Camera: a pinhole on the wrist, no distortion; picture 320 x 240 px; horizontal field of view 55.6 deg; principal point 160.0 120.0 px. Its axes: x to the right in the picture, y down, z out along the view. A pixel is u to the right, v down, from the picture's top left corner.
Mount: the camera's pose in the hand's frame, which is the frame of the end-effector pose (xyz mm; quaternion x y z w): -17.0 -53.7 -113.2 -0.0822 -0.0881 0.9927 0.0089
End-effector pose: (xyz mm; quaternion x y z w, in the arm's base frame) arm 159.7 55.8 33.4 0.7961 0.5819 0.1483 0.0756
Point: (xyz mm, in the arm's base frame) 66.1 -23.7 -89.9
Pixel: 257.2 130.7
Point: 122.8 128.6 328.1
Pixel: behind the camera
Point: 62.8 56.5 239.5
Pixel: behind the camera
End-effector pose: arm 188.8 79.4 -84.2 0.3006 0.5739 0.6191 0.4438
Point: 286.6 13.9 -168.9
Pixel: 236.4 162.6
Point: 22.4 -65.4 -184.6
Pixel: behind the camera
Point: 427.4 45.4 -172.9
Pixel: 208.9 149.4
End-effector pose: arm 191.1 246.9 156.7 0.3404 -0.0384 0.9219 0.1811
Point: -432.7 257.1 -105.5
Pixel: behind the camera
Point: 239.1 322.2 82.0
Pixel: 264.3 211.2
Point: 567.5 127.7 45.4
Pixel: outside the picture
